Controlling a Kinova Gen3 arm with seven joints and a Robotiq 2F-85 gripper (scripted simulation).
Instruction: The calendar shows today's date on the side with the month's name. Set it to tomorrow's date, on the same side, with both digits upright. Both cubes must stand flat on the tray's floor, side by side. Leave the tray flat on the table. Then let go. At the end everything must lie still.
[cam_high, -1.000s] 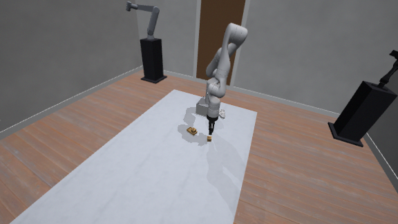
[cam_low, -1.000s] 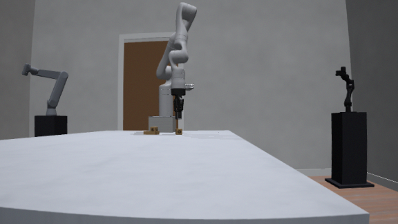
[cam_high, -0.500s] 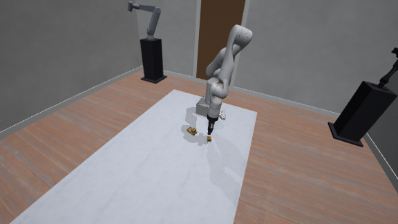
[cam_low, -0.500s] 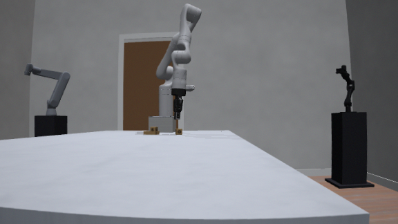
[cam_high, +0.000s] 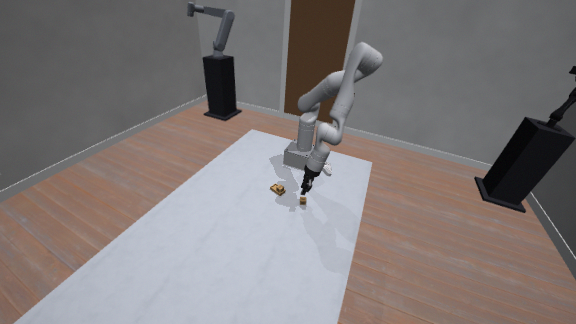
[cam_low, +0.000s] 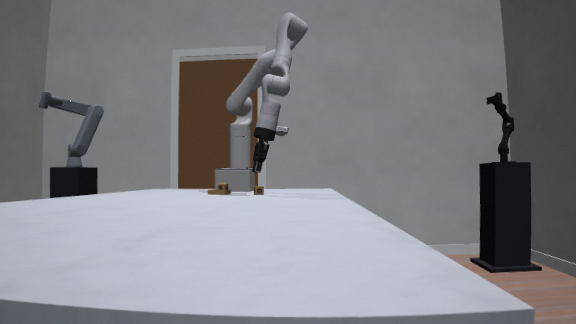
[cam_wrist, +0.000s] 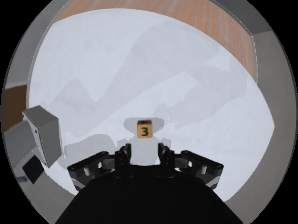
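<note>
Right now my hand is 80 mm above the wooden digit cube. Round my hand: wooden calendar tray: 20 mm behind, 140 mm to the right, 90 mm below.
</note>
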